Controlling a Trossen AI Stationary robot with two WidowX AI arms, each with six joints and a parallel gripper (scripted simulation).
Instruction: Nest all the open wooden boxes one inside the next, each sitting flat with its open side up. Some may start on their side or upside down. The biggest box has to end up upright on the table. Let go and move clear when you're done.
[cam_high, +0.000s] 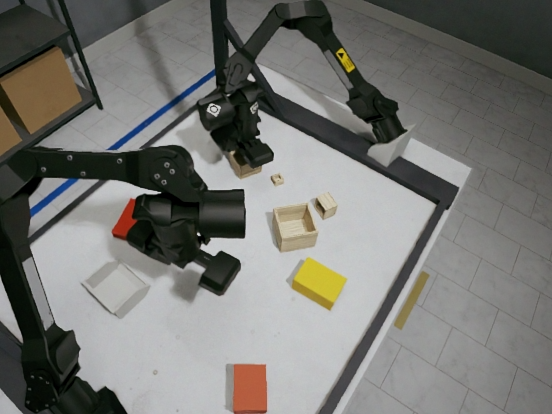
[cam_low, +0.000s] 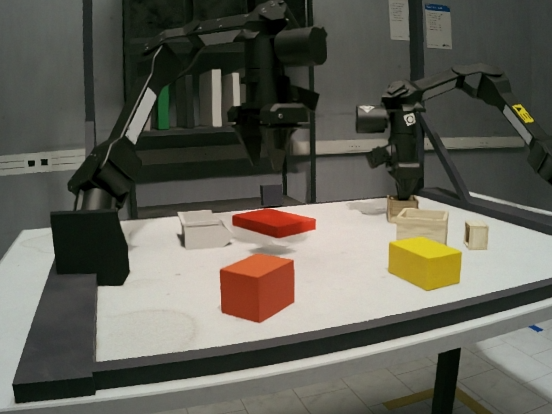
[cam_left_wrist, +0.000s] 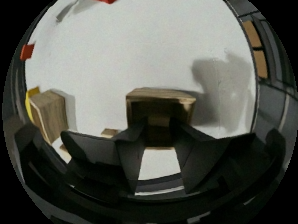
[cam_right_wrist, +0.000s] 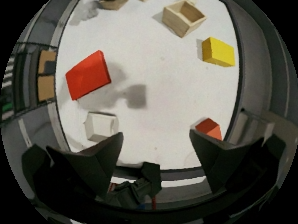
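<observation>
My left gripper is now 50 mm above the medium wooden box. The rest, counted from my left hand: biggest wooden box (230 mm ahead, 60 mm to the right, 50 mm below); small wooden box (240 mm ahead, 50 mm to the left, 50 mm below); tiny wooden box (90 mm ahead, 30 mm to the left, 60 mm below).
</observation>
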